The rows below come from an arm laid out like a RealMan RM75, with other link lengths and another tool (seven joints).
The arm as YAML. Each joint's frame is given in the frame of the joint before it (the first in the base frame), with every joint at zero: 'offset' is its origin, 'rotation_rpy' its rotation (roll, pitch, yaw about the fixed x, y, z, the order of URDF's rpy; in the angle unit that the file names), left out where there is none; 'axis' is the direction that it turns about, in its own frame. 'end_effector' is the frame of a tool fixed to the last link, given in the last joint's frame.
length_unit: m
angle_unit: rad
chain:
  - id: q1
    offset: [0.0, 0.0, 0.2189]
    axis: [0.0, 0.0, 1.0]
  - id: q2
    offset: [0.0, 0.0, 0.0]
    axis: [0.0, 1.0, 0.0]
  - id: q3
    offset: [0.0, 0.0, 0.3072]
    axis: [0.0, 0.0, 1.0]
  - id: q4
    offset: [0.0, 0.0, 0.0]
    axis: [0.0, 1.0, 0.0]
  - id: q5
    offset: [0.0, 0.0, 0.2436]
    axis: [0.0, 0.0, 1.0]
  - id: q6
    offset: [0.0, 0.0, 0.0]
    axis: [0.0, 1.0, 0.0]
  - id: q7
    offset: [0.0, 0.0, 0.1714]
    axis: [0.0, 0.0, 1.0]
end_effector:
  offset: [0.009, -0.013, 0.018]
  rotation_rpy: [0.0, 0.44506, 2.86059]
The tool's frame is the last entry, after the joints.
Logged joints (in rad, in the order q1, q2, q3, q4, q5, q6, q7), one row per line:
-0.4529 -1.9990 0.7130 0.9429 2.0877 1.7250 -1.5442
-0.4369 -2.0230 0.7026 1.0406 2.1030 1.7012 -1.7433
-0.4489 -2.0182 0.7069 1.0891 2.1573 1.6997 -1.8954
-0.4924 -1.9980 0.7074 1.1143 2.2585 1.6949 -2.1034
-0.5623 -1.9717 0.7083 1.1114 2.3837 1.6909 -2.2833
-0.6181 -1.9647 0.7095 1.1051 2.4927 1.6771 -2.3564
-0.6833 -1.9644 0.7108 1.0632 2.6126 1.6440 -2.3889
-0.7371 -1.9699 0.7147 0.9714 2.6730 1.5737 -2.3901
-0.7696 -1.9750 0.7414 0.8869 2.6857 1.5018 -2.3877
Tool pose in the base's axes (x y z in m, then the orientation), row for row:
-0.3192 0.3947 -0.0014 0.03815 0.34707 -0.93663 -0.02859
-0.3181 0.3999 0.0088 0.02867 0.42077 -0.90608 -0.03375
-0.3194 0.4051 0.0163 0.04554 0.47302 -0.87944 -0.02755
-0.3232 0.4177 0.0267 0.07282 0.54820 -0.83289 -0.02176
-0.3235 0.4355 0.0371 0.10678 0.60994 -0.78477 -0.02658
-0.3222 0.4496 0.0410 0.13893 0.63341 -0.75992 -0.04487
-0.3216 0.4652 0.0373 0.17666 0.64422 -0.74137 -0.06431
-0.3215 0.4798 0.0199 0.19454 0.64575 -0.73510 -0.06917
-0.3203 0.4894 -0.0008 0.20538 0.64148 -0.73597 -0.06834
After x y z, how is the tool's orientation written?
As a quaternion, w x y z.
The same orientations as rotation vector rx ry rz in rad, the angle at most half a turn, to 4 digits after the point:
1.0646 -2.8731 -0.0877
1.2983 -2.7957 -0.1041
1.4444 -2.6855 -0.0841
1.6467 -2.5018 -0.0654
1.7959 -2.3107 -0.0783
1.8311 -2.1968 -0.1297
1.8237 -2.0988 -0.1821
1.8104 -2.0609 -0.1939
1.7880 -2.0514 -0.1905

